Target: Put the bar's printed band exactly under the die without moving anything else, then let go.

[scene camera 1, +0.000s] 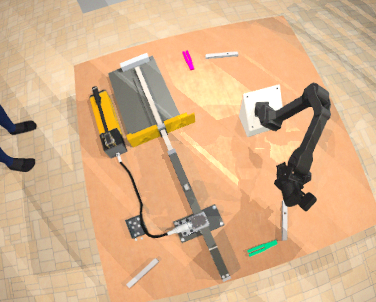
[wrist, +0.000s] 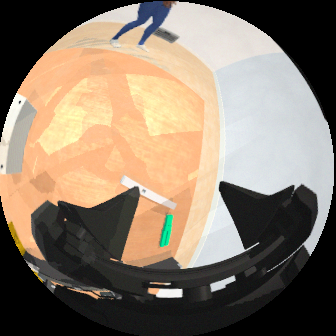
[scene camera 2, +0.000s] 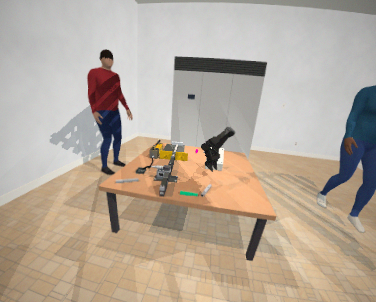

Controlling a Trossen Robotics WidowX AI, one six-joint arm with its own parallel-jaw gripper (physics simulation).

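Seen in the pictures: gripper, fingertip midpoint: (scene camera 1: 300, 201) (wrist: 180, 187) (scene camera 2: 214, 171); arm's base at its link origin: (scene camera 1: 261, 108).
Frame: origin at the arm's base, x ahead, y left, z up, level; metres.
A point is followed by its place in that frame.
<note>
A long grey bar or rail (scene camera 1: 180, 170) @(z -0.064, x 0.386, y 0.187 m) runs through a metal press head, seemingly the die (scene camera 1: 199, 220) (scene camera 2: 163, 172) @(z -0.066, x 0.361, y 0.446 m), on a dark plate. A pale line crosses it below the head; whether this is the printed band I cannot tell. Loose silver bars lie at the right (scene camera 1: 285, 227) @(z -0.119, x -0.010, y 0.504 m) (scene camera 2: 206, 190) @(z -0.121, x -0.018, y 0.490 m) (wrist: 160, 199) @(z -0.119, x -0.010, y 0.497 m), lower left (scene camera 1: 142, 272) @(z -0.118, x 0.615, y 0.585 m) (scene camera 2: 127, 180) @(z -0.123, x 0.612, y 0.594 m) and top (scene camera 1: 221, 55) @(z -0.121, x 0.082, y -0.409 m). The right one has a small dark mark in the wrist view. My gripper (scene camera 1: 296, 199) @(z 0.021, x -0.053, y 0.421 m) (scene camera 2: 211, 166) @(z 0.021, x -0.053, y 0.421 m) (wrist: 180, 187) @(z 0.021, x -0.053, y 0.421 m) is open and empty, above the table near that bar's upper end.
A green clip (scene camera 1: 262, 248) @(z -0.127, x 0.106, y 0.573 m) (scene camera 2: 189, 193) @(z -0.133, x 0.099, y 0.560 m) (wrist: 166, 231) @(z -0.132, x 0.102, y 0.568 m) lies near the right bar. A magenta clip (scene camera 1: 188, 60) @(z -0.125, x 0.260, y -0.404 m) lies at the top. A yellow fence (scene camera 1: 137, 138) @(z -0.064, x 0.551, y 0.011 m), yellow pump (scene camera 1: 104, 112) @(z -0.055, x 0.697, y -0.149 m), black hose (scene camera 1: 137, 187) @(z -0.128, x 0.592, y 0.212 m), small dark plate (scene camera 1: 133, 226) @(z -0.135, x 0.629, y 0.380 m) and white block (scene camera 1: 246, 115) @(z -0.022, x 0.069, y 0.010 m) (wrist: 17, 142) also stand there.
</note>
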